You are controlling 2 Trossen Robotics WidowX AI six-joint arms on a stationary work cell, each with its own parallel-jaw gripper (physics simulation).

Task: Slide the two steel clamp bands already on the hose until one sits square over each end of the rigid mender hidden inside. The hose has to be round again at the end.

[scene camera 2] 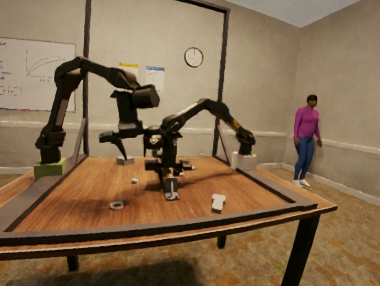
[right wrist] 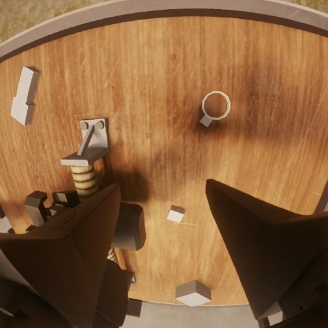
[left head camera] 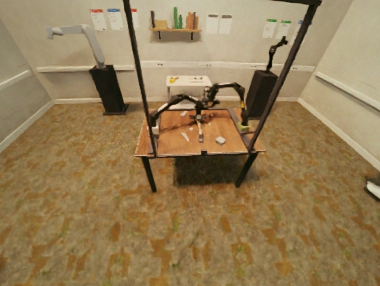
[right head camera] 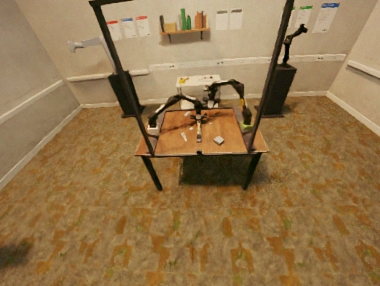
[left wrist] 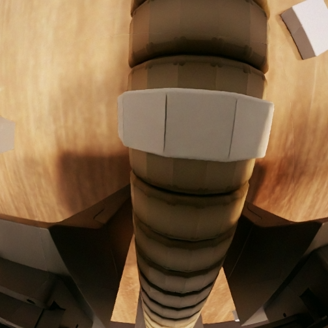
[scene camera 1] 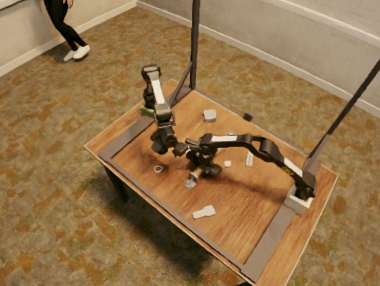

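The ribbed tan hose (left wrist: 187,220) (right wrist: 85,181) runs from an upright grey end bracket (right wrist: 100,135) (scene camera 2: 171,190) on the table. One pale clamp band (left wrist: 195,124) wraps around the hose in the left wrist view, ahead of the fingertips. The other band is not visible on the hose. My left gripper (left wrist: 171,188) is open, with one finger on each side of the hose, gripping nothing. My right gripper (right wrist: 162,187) is open and empty, above the table beside the left one. The mender inside is hidden, and the hose's far end is covered by the arms.
A loose pale ring with a small block (right wrist: 216,92) lies on the table (right wrist: 150,75). A small white block (right wrist: 175,214), a larger grey block (right wrist: 193,295) (scene camera 1: 210,116), a stepped white piece (right wrist: 24,100) (scene camera 1: 204,212) and a slim pale piece (scene camera 1: 249,159) lie around the hose.
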